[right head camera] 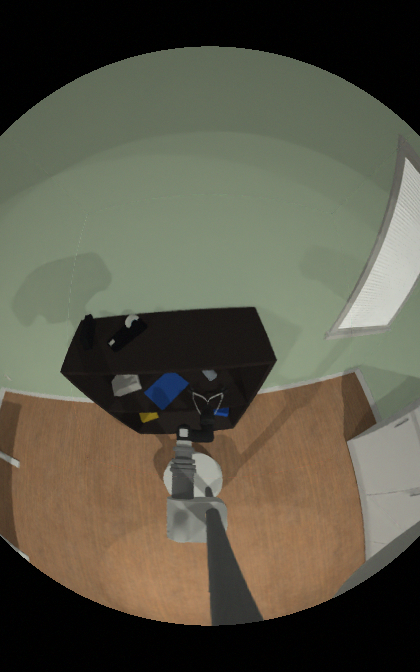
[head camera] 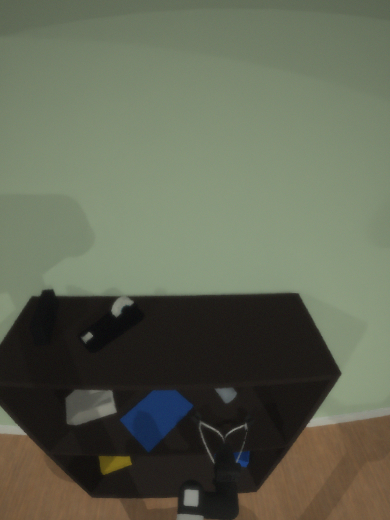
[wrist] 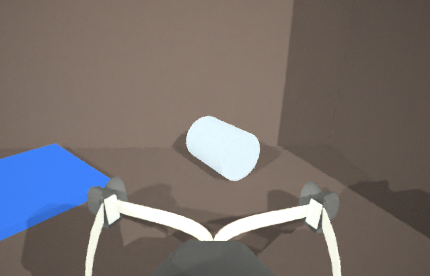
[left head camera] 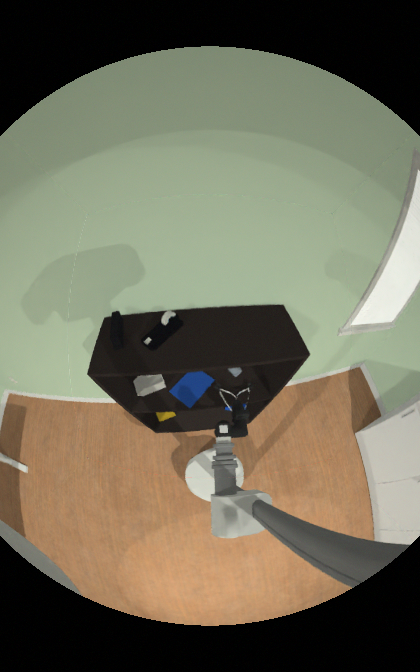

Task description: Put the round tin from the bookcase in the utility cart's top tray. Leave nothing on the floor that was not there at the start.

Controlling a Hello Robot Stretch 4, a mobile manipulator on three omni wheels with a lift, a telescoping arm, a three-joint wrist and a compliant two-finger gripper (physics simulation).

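Places are measured from the robot's base along level axes (x back, y right, z up), in centimetres.
Where they show: gripper, between the fingertips: (head camera: 222,414) (wrist: 213,196).
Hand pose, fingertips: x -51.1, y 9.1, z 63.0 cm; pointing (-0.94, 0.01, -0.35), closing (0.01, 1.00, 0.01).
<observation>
Each offset is from my fingertips to the top centre of the thing. "*": to the spot under its first point.
The round tin {dx -8.3, dy +0.9, dz +4.2 cm} (head camera: 226,394) (left head camera: 235,371) (right head camera: 209,374) (wrist: 222,148), pale blue-grey and cylindrical, lies on its side on the bookcase's upper inside shelf, near the back panel and towards the right. The dark bookcase (head camera: 225,335) (left head camera: 235,335) (right head camera: 210,335) (wrist: 150,75) stands against the green wall. My gripper (head camera: 223,422) (left head camera: 233,388) (right head camera: 207,392) (wrist: 213,196) is open and empty, in front of the tin and apart from it. In the wrist view the tin shows beyond the fingertips, between their lines. The utility cart cannot be made out in these views.
A flat blue object {dx +0.8, dy -22.5, dz -0.5 cm} (head camera: 156,419) (wrist: 37,185) lies left of the tin, beside a grey block {* dx +1.2, dy -45.8, dz -0.1 cm} (head camera: 91,406). Yellow {dx +2.2, dy -47.1, dz -51.2 cm} (head camera: 115,464) and small blue {dx -5.7, dy +9.7, dz -48.2 cm} (head camera: 243,458) things show lower down. Two black objects {dx -1.0, dy -31.1, dz +47.3 cm} (head camera: 111,327) {dx -0.7, dy -48.8, dz +45.7 cm} (head camera: 44,317) are on top. A white cabinet (left head camera: 395,460) stands at right.
</observation>
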